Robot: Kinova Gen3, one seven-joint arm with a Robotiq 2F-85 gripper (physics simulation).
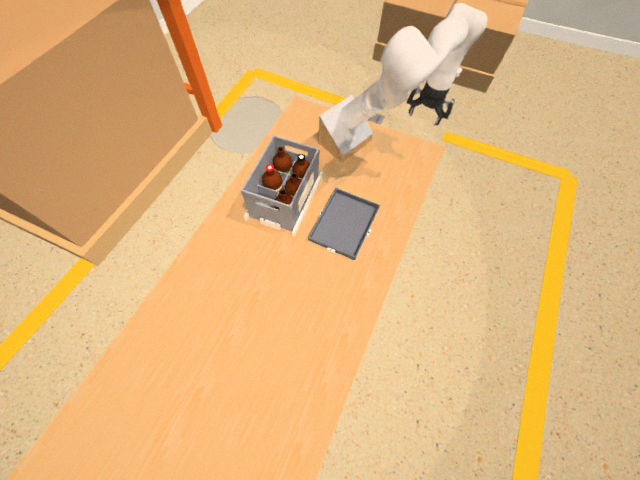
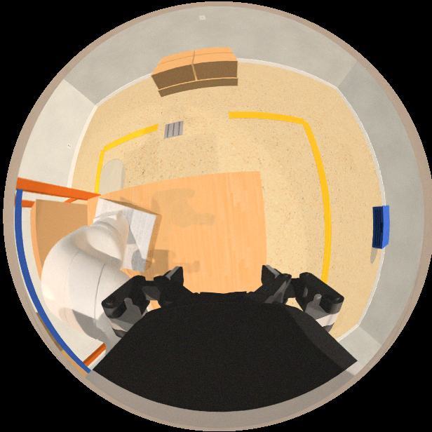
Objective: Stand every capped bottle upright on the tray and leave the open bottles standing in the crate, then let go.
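Pixels of known places: gripper, fingertip midpoint: (image 1: pixel 422 119); arm's base, link origin: (image 1: pixel 349 117).
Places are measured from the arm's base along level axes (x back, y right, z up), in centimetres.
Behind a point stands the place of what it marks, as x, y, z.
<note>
A grey crate (image 1: pixel 268 203) {-54.2, 5.0, 3.8} stands on the table and holds several brown bottles upright. One bottle (image 1: pixel 271 179) {-43.2, 11.1, 0.6} has a red cap, and one (image 1: pixel 301 167) {-33.2, 4.0, 1.0} has a top that looks white with a dark centre. The bottle (image 1: pixel 281 161) {-34.1, 12.3, 0.6} at the back left shows a dark, seemingly open mouth, as do two bottles (image 1: pixel 293 186) {-42.1, 2.3, 0.8} (image 1: pixel 283 199) {-49.5, 2.0, 2.2} on the crate's right and near side. A dark grey tray (image 1: pixel 343 223) {-40.7, -18.3, -11.1} lies flat beside the crate, with no bottle on it. My gripper (image 1: pixel 425 117) {-4.4, -29.2, 15.0} (image 2: pixel 222 275) is open and empty, high up beyond the table's far right corner, away from crate and tray.
The arm's grey base block (image 1: pixel 343 133) {-7.1, -1.0, -2.4} (image 2: pixel 142 235) stands at the table's far end, behind crate and tray. An orange post (image 1: pixel 192 67) and a large brown box structure (image 1: pixel 98 129) rise left of the table (image 1: pixel 222 330) {-95.7, -1.1, -11.7} (image 2: pixel 225 225). Cardboard boxes (image 1: pixel 491 49) (image 2: pixel 215 70) stand beyond the arm.
</note>
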